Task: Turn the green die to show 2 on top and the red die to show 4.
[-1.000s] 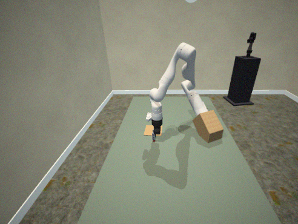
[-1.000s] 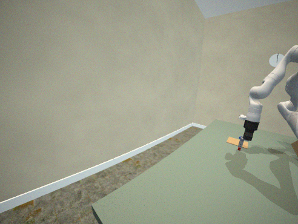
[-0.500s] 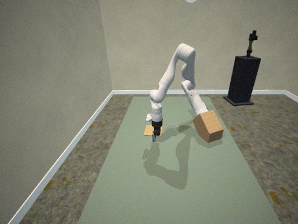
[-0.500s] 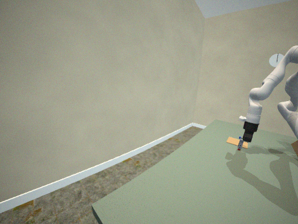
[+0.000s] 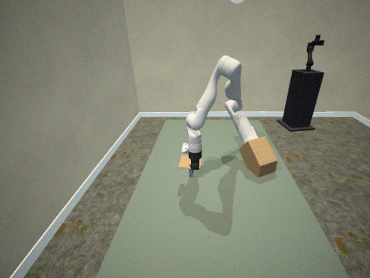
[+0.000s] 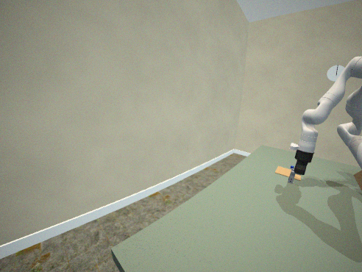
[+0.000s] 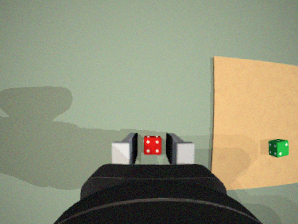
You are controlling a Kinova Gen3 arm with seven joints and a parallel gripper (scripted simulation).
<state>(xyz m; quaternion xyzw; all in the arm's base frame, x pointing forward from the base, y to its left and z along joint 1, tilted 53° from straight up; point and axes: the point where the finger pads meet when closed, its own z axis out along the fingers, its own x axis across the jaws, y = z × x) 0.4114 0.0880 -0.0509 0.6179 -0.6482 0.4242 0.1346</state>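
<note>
Now: the red die 1 cm below my hand. Also, from my hand: tan mat (1 cm behind, 13 cm to the right, 2 cm below); blue die (5 cm behind, 25 cm to the right, 1 cm below); green die (3 cm behind, 13 cm to the right, 1 cm below).
</note>
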